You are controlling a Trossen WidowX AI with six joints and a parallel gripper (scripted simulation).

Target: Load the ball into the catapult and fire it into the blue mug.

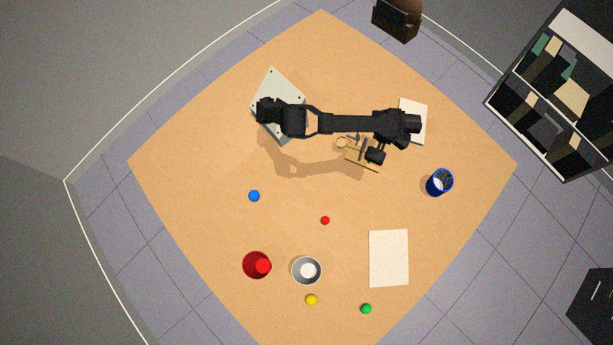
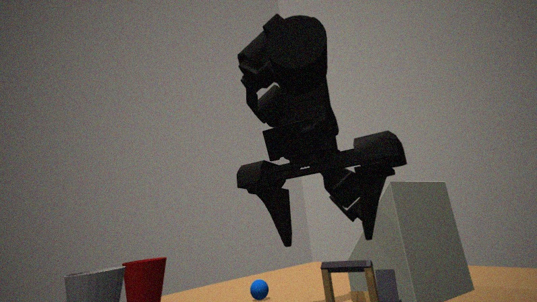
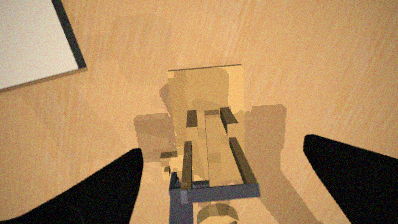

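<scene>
My gripper tip is now 1 cm short of the red ball, 30 cm to the left of it and 12 cm above it. Also, from my gripper tip: blue mug (26 cm ahead, 8 cm to the left, 11 cm below); then wooden catapult (8 cm behind, 1 cm to the right, 8 cm below); then dark grey lever (11 cm behind, 1 cm to the left, 8 cm below).
</scene>
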